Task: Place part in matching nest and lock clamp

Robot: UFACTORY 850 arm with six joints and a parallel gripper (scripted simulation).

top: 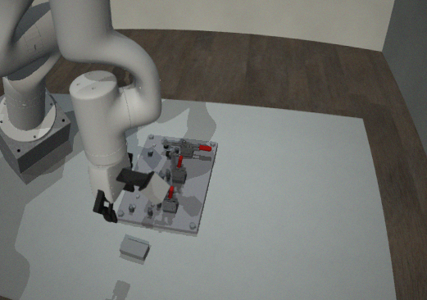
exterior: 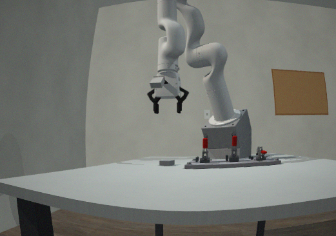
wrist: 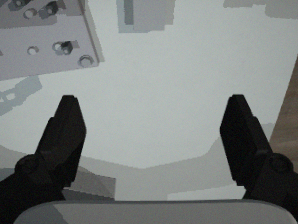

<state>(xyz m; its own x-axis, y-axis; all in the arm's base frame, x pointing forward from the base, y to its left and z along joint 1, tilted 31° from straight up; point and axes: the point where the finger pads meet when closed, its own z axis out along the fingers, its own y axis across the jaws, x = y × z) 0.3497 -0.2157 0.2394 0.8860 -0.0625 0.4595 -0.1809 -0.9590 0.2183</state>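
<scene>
The part lies 20 cm below my hand. Also, from my hand: fixture plate: 26 cm to the left, 21 cm below, 5 cm ahead.
</scene>
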